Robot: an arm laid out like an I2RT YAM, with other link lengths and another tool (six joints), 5 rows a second.
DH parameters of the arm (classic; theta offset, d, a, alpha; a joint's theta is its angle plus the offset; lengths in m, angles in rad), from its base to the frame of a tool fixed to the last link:
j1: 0 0.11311 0.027 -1.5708
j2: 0 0 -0.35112 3.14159
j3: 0.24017 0 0.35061 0
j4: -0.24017 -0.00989 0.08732 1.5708
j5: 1.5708 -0.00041 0 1.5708
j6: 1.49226 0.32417 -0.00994 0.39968
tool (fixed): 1.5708 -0.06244 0 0
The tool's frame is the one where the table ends.
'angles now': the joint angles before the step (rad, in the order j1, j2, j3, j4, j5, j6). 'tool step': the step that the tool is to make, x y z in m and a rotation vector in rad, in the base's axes. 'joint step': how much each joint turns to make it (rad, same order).
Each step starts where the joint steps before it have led.
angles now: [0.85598 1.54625 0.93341 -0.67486 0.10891 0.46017]
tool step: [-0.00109 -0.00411 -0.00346 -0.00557 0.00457 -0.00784]
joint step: [-0.00301 -0.00077 -0.00878 0.00030 0.00153 0.00462]
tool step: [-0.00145 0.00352 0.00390 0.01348 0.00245 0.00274]
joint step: [0.00125 -0.00679 0.00266 -0.00106 -0.01070 0.00154]
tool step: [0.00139 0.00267 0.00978 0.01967 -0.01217 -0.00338]
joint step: [0.00025 -0.02110 0.00137 -0.00009 -0.00252 0.00458]
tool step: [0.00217 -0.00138 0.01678 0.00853 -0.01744 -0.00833]
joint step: [0.00047 -0.03008 0.01558 -0.02840 0.00991 0.00606]
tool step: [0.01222 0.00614 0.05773 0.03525 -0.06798 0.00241]
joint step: [0.00391 -0.06369 0.08219 -0.07369 0.02701 -0.00861]
